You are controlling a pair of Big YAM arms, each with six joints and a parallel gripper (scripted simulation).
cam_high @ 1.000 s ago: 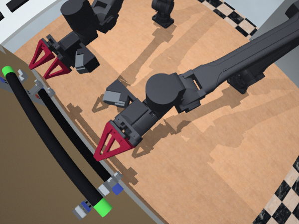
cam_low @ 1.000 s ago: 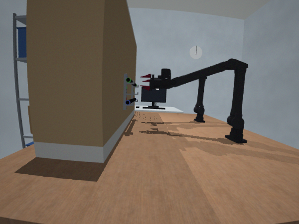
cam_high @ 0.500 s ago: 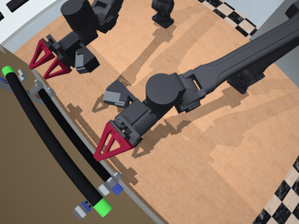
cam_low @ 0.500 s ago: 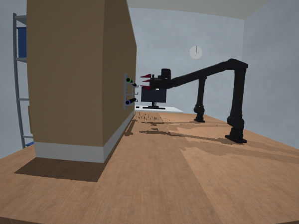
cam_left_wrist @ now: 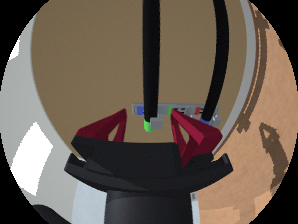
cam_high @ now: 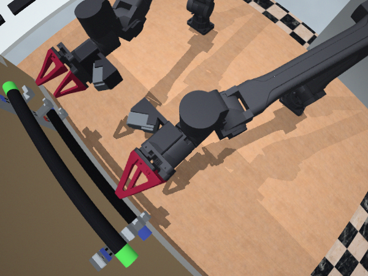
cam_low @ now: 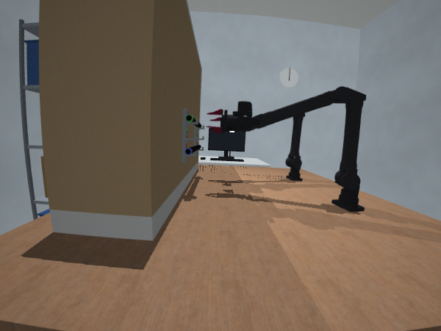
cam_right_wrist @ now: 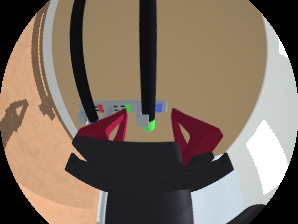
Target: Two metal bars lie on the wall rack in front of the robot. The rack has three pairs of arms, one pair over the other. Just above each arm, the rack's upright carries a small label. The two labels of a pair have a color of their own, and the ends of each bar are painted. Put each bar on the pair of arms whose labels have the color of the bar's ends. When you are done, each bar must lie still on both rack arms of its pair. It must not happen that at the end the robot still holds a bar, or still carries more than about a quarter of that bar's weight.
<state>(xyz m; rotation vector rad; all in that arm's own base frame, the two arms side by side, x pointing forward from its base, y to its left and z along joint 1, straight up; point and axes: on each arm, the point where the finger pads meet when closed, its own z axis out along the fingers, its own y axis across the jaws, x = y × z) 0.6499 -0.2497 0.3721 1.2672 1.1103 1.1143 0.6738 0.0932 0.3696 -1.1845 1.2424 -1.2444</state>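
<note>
Now: left hand 8 cm short of the green-ended bar and 15 cm to the left of it. Also, from my left hand: brown wall (26 cm ahead, 14 cm to the right, 8 cm above); then blue-ended bar (8 cm ahead, 15 cm to the right, 15 cm below).
Now: the green-ended bar 80 mm ahead of my right hand and 150 mm to the left of it. From my right hand the other things lie so: brown wall 270 mm ahead, 160 mm to the left, 80 mm above; then blue-ended bar 80 mm ahead, 150 mm to the left, 150 mm below.
</note>
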